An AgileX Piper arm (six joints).
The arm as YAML. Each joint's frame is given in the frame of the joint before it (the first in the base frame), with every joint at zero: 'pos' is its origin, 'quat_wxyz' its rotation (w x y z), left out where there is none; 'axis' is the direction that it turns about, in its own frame. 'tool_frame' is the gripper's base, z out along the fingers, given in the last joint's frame.
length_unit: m
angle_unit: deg
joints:
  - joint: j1
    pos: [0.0, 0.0, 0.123]
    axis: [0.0, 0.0, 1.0]
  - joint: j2
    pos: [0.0, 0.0, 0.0]
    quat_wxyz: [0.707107, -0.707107, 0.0, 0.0]
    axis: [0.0, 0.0, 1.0]
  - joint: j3
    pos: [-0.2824, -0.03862, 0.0]
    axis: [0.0, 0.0, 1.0]
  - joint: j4
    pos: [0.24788, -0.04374, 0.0]
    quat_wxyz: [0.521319, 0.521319, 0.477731, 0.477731]
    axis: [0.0, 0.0, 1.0]
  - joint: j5
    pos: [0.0, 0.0, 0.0]
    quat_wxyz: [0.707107, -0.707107, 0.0, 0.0]
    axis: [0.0, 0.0, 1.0]
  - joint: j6
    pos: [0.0, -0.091, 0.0]
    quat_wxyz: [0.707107, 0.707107, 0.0, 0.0]
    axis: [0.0, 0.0, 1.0]
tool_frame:
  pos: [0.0, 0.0, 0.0]
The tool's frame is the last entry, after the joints.
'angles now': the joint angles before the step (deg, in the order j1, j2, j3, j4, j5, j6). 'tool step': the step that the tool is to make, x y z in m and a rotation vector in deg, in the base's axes. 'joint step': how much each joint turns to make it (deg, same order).
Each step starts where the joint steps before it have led.
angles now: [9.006, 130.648, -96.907, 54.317, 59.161, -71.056]
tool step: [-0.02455, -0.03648, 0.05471, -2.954, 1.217, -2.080]
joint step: [-3.936, -10.491, 4.995, -6.156, 4.775, 5.944]
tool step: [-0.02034, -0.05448, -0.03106, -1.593, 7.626, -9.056]
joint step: [-7.173, -2.048, 10.467, -0.876, -2.230, 1.122]
